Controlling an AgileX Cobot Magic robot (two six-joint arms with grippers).
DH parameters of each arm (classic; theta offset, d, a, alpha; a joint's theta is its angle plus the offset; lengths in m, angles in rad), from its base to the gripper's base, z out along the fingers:
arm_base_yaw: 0 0.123 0 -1.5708
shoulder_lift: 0.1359 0 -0.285 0
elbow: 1.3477 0 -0.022 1.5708
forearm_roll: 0 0.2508 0 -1.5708
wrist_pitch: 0 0 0.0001 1.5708
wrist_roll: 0 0.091 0 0
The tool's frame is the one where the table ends.
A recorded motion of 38 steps. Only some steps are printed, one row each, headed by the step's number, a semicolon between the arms.
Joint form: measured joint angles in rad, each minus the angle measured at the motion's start. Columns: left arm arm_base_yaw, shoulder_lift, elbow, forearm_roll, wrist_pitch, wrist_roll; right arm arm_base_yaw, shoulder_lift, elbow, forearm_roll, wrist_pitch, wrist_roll.
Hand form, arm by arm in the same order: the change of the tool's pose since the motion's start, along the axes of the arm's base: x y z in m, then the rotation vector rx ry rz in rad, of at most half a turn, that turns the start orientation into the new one. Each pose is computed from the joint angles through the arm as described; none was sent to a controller.
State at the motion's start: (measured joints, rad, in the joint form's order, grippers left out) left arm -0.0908 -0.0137 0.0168 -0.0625 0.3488 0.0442; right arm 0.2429 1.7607 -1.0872 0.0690 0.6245 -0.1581
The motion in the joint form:
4: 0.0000 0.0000 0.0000 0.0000 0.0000 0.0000; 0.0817 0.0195 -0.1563 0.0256 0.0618 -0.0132
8: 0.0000 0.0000 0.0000 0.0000 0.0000 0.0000; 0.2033 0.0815 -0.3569 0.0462 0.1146 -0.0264
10: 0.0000 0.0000 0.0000 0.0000 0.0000 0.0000; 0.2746 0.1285 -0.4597 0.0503 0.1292 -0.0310
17: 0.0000 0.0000 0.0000 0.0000 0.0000 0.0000; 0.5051 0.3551 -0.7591 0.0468 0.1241 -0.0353
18: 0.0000 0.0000 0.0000 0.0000 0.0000 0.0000; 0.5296 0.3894 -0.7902 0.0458 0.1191 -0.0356
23: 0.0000 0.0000 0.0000 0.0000 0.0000 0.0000; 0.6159 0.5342 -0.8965 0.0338 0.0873 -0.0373
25: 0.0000 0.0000 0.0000 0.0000 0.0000 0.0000; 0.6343 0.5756 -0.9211 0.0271 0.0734 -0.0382
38: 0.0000 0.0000 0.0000 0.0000 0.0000 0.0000; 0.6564 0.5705 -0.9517 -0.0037 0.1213 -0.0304
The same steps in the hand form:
4: 0.0000 0.0000 0.0000 0.0000 0.0000 0.0000; 0.0159 0.0369 0.0322 0.0401 -0.0674 0.0855
8: 0.0000 0.0000 0.0000 0.0000 0.0000 0.0000; 0.0278 0.0942 0.0628 0.0880 -0.1417 0.2161
10: 0.0000 0.0000 0.0000 0.0000 0.0000 0.0000; 0.0296 0.1287 0.0730 0.1106 -0.1767 0.2919
17: 0.0000 0.0000 0.0000 0.0000 0.0000 0.0000; 0.0168 0.2483 0.0605 0.1632 -0.2366 0.5257
18: 0.0000 0.0000 0.0000 0.0000 0.0000 0.0000; 0.0140 0.2620 0.0535 0.1660 -0.2371 0.5501
23: 0.0000 0.0000 0.0000 0.0000 0.0000 0.0000; 0.0014 0.3108 0.0142 0.1617 -0.2317 0.6382
25: 0.0000 0.0000 0.0000 0.0000 0.0000 0.0000; -0.0014 0.3217 0.0007 0.1562 -0.2318 0.6585
38: 0.0000 0.0000 0.0000 0.0000 0.0000 0.0000; -0.0096 0.3275 0.0100 0.1316 -0.2324 0.6884

